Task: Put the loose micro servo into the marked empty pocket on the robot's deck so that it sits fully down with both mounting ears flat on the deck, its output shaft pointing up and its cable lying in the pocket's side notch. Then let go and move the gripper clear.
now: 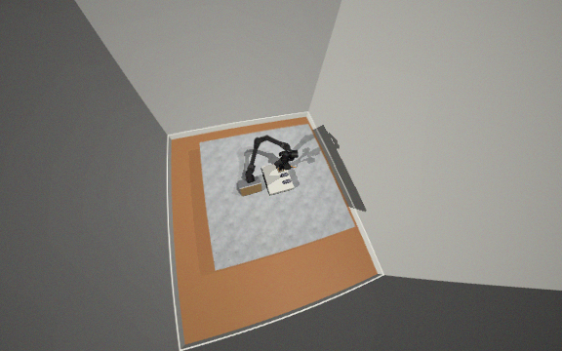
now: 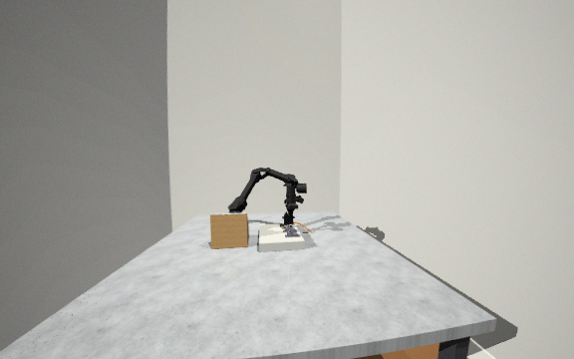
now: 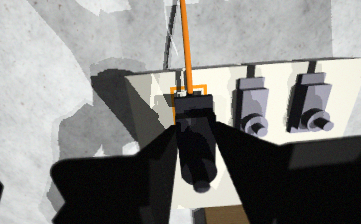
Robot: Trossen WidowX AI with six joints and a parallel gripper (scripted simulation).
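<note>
Right now the cream deck is 130 mm behind my gripper tip, 90 mm below it and 60 mm to the right of it.
</note>
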